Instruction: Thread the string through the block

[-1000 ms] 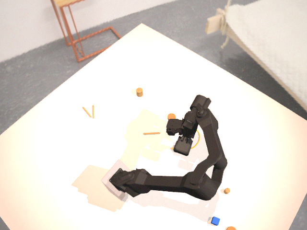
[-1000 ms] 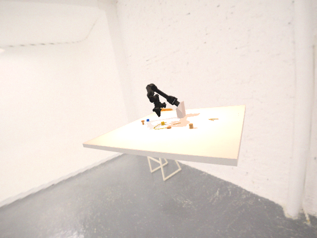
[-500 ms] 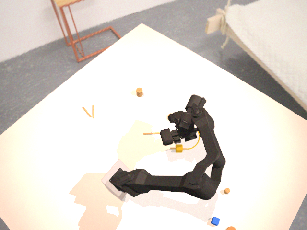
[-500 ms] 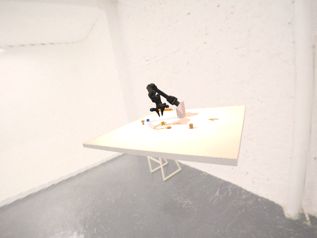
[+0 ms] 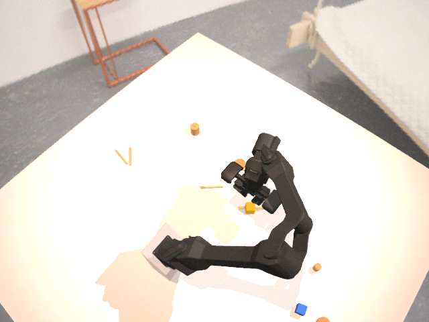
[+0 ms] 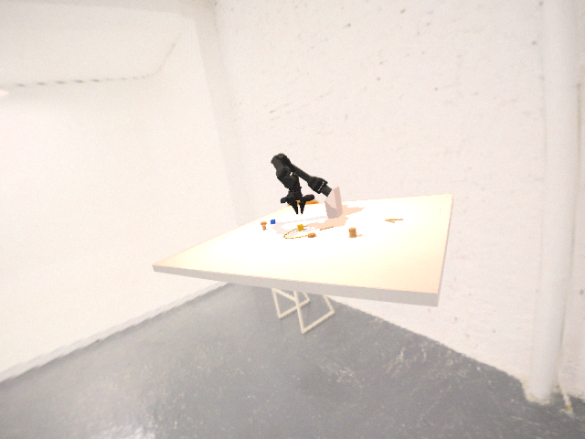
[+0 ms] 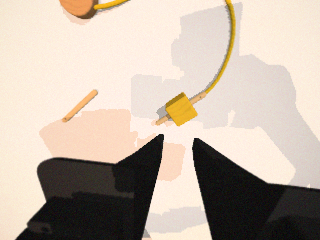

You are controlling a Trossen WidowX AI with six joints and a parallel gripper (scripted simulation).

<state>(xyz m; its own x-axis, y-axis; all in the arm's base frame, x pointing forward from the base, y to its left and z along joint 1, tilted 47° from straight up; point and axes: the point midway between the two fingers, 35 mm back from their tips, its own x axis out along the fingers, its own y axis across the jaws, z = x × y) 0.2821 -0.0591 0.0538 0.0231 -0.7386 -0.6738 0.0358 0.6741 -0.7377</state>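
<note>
Now: the yellow block 70 mm below my gripper tip, 10 mm to the right of it and 10 mm ahead of it. Also, from my gripper tip: blue cube (310 mm to the right, 170 mm behind, 70 mm below); then round wooden button (120 mm to the left, 120 mm ahead, 80 mm below); then wooden cylinder (330 mm to the left, 140 mm ahead, 70 mm below).
</note>
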